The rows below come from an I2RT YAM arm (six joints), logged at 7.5 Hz.
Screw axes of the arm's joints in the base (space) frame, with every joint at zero. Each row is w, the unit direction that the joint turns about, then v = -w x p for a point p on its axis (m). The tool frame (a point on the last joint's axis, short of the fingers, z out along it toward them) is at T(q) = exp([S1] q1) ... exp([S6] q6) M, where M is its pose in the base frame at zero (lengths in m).
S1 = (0, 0, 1, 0, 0, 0)
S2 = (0, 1, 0, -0.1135, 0, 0.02)
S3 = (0, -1, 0, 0.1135, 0, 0.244)
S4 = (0, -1, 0, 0.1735, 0, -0.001)
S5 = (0, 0, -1, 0, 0.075, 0)
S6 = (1, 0, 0, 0, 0.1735, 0)
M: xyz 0.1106 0 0.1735 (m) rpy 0 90 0 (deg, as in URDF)
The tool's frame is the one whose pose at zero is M.
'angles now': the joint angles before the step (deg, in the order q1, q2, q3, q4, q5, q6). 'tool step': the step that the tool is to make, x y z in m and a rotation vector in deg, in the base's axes. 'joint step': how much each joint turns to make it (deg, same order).
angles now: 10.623 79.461 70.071 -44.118 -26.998 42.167
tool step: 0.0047 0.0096 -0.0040 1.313 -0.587 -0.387
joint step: 1.715 0.776 -0.782 3.598 0.352 2.667
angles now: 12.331 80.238 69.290 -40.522 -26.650 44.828
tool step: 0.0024 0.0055 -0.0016 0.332 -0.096 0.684
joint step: 0.930 0.705 0.122 0.941 -0.082 0.426
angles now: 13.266 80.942 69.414 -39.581 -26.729 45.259
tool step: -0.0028 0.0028 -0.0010 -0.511 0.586 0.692
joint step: 0.684 -0.165 -0.141 -0.829 0.276 -0.257
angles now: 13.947 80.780 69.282 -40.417 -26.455 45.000
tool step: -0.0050 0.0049 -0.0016 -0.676 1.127 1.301
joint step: 1.197 -0.271 -0.217 -1.468 0.232 -0.344
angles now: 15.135 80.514 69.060 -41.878 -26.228 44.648
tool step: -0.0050 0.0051 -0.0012 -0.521 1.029 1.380
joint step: 1.248 -0.268 -0.180 -1.336 0.102 -0.264
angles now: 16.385 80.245 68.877 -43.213 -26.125 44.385
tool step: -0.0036 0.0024 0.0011 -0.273 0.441 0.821
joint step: 0.667 -0.348 0.112 -1.060 0.022 -0.226
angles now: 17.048 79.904 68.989 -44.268 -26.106 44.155
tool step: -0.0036 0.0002 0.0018 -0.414 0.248 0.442
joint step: 0.272 -0.527 0.114 -1.158 0.169 -0.360
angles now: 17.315 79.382 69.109 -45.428 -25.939 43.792
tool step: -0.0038 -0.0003 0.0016 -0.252 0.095 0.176
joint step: 0.195 -0.707 -0.141 -0.782 0.186 -0.115
